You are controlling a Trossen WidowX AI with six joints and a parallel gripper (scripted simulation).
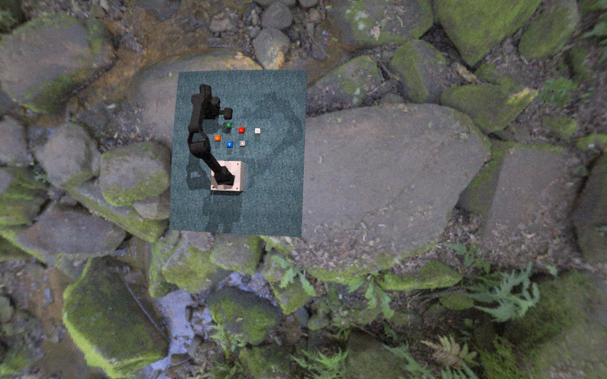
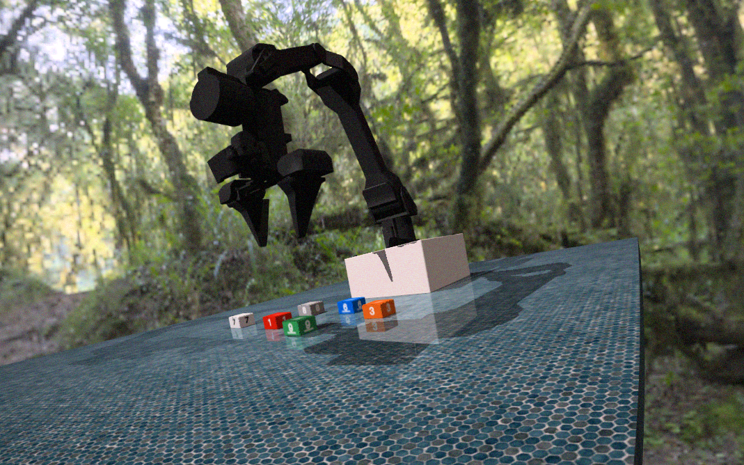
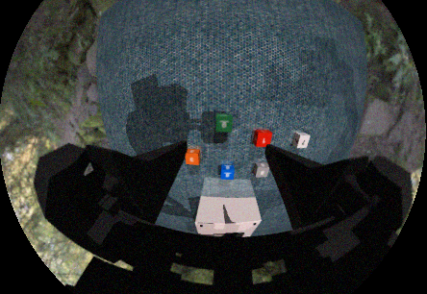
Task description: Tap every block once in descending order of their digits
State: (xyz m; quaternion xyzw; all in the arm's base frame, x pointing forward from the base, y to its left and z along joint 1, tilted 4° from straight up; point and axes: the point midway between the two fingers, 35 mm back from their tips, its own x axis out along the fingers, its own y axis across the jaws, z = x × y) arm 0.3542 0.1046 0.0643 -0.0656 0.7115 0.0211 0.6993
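The green block is 11 cm below my gripper tip and 1 cm behind it. From my gripper tip the other things lie so: blue block: 13 cm behind, 11 cm below, 3 cm to the right; then red block: 11 cm below, 9 cm to the right, 2 cm behind; then orange block: 11 cm below, 10 cm behind, 6 cm to the left.
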